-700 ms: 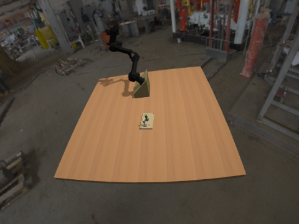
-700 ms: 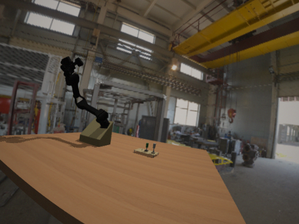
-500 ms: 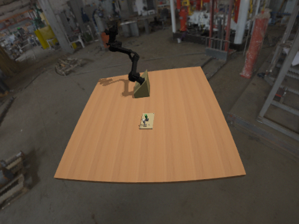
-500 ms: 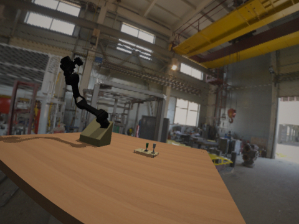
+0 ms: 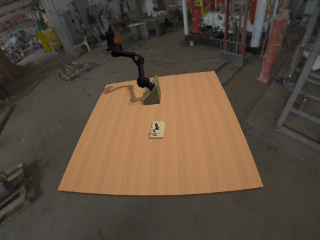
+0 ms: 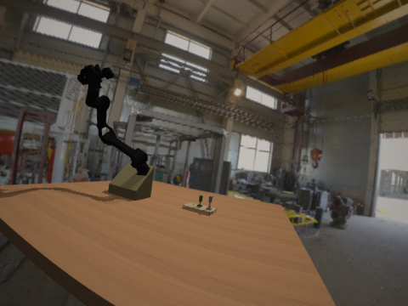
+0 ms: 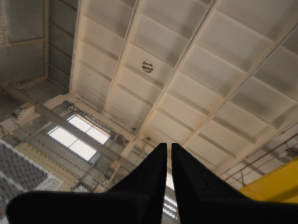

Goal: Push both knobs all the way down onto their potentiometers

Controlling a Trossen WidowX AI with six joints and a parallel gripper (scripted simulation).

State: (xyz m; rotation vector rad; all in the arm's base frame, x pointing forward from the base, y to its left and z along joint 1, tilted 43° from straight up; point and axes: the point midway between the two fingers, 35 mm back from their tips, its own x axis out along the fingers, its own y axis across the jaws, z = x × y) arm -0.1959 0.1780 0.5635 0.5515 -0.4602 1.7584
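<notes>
My gripper tip is now 68 cm short of the grey knob, 62 cm above it and 21 cm to the right of it.
</notes>
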